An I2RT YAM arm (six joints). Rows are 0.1 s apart.
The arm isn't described. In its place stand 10 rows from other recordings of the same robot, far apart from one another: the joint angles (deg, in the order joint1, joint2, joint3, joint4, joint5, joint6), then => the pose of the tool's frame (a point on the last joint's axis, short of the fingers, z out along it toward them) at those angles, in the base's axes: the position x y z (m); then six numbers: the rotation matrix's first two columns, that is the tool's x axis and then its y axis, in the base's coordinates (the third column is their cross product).
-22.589, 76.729, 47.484, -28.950, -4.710, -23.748 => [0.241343 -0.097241 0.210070 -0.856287 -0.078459 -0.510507 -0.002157 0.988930 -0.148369]
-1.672, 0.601, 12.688, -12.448, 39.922, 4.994 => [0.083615 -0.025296 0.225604 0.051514 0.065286 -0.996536 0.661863 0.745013 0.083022]
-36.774, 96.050, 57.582, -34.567, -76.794, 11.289 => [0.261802 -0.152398 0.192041 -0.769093 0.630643 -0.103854 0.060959 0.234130 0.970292]
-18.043, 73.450, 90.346, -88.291, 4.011, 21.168 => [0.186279 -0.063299 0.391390 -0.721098 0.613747 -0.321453 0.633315 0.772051 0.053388]
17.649, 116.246, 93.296, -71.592, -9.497, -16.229 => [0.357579 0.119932 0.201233 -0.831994 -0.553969 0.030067 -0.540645 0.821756 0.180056]
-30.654, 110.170, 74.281, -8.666, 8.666, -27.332 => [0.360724 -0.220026 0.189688 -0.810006 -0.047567 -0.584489 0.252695 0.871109 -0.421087]
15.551, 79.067, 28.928, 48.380, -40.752, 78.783 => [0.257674 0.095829 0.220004 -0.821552 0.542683 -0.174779 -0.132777 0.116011 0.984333]
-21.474, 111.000, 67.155, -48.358, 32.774, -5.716 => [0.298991 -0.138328 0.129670 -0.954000 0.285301 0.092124 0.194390 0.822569 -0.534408]
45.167, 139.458, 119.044, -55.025, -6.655, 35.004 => [0.348648 0.356539 0.150031 -0.974803 -0.172369 -0.141590 -0.202352 0.950428 0.236096]
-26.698, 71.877, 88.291, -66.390, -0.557, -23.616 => [0.202440 -0.101420 0.407263 -0.804579 -0.043764 -0.592231 0.132456 0.958931 -0.250812]
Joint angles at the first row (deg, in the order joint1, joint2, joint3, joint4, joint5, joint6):
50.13, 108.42, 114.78, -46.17, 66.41, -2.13
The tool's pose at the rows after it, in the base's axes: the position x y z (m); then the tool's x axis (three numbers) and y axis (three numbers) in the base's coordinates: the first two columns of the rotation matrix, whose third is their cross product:
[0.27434 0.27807 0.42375 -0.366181 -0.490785 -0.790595 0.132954 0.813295 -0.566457]
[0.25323 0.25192 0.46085 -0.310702 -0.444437 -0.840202 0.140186 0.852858 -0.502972]
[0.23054 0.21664 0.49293 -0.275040 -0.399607 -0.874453 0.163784 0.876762 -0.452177]
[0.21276 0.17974 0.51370 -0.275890 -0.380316 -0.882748 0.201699 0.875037 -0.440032]
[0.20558 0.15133 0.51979 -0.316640 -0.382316 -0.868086 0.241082 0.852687 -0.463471]
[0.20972 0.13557 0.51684 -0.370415 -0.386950 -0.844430 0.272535 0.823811 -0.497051]
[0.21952 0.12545 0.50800 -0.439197 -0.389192 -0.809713 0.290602 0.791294 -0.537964]
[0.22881 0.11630 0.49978 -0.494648 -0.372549 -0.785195 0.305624 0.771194 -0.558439]
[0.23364 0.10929 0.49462 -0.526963 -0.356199 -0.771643 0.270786 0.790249 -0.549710]
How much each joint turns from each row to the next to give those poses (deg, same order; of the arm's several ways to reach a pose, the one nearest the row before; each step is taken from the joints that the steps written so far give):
0.00, -4.13, 0.00, 2.12, -1.29, -2.45
-0.15, -6.01, 0.00, 0.37, -1.46, -1.62
-1.01, -6.32, 0.02, -1.86, -0.75, -0.72
-2.25, -5.13, 0.37, -3.93, -0.10, -0.61
-3.24, -2.84, 0.22, -4.86, 0.02, 0.04
-3.32, -0.46, 0.05, -3.47, -0.05, 0.35
-3.23, 0.85, 0.00, -3.87, -0.19, 1.25
-2.95, 0.92, -0.02, -3.17, -0.62, 1.92
-2.19, 0.26, 0.00, -2.19, -3.95, 1.25

